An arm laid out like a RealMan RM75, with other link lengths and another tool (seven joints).
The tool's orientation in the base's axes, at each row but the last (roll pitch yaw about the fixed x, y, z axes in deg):
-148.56, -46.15, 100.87
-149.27, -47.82, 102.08
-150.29, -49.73, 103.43
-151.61, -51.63, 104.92
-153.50, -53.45, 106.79
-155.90, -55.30, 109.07
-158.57, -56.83, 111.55
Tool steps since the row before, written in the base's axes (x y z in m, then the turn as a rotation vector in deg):
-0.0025, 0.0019, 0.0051, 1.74, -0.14, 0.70
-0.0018, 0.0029, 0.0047, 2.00, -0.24, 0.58
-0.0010, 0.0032, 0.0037, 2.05, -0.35, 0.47
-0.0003, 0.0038, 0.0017, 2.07, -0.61, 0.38
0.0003, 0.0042, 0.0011, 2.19, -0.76, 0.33
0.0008, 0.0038, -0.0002, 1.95, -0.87, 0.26
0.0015, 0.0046, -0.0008, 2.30, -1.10, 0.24
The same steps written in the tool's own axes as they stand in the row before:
0.0053, -0.0028, -0.0005, 0.18, 1.01, -1.58
0.0056, -0.0014, -0.0001, -0.01, 1.19, -1.72
0.0050, -0.0001, 0.0003, -0.17, 1.20, -1.75
0.0037, 0.0015, 0.0013, -0.40, 1.09, -1.86
0.0032, 0.0025, 0.0016, -0.54, 1.10, -1.99
0.0017, 0.0030, 0.0018, -0.62, 0.87, -1.87
0.0014, 0.0042, 0.0022, -0.82, 1.00, -2.21

